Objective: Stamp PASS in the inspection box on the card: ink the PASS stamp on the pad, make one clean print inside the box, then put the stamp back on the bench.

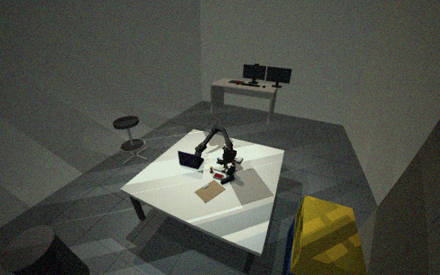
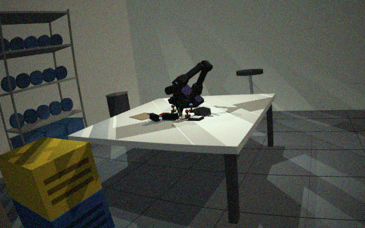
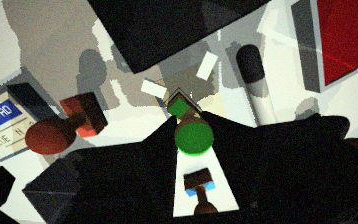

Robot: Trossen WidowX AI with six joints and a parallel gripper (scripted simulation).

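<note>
Now: the green stamp right at my gripper tip. Also, from my gripper tip: black block (8 cm ahead, 4 cm to the right, 1 cm below); pale card (1 cm behind, 3 cm below); marker (2 cm behind, 7 cm to the right, 1 cm below).
</note>
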